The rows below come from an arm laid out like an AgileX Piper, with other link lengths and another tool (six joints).
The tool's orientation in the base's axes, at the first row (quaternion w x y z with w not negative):
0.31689 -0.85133 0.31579 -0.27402
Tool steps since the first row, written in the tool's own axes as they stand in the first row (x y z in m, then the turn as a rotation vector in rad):
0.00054 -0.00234 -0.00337 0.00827 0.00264 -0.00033
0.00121 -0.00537 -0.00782 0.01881 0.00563 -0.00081
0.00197 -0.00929 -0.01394 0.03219 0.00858 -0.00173
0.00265 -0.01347 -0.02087 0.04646 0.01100 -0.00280
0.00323 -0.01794 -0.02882 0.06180 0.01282 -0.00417
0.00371 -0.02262 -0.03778 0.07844 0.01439 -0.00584
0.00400 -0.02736 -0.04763 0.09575 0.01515 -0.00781
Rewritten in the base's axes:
-0.00104 -0.00022 0.00400 0.00420 -0.00759 0.00054
-0.00247 -0.00051 0.00922 0.00964 -0.01705 0.00153
-0.00463 -0.00094 0.01619 0.01666 -0.02868 0.00358
-0.00729 -0.00146 0.02385 0.02435 -0.04067 0.00636
-0.01058 -0.00210 0.03235 0.03275 -0.05318 0.01004
-0.01454 -0.00292 0.04163 0.04188 -0.06657 0.01443
-0.01919 -0.00389 0.05147 0.05155 -0.08006 0.01978

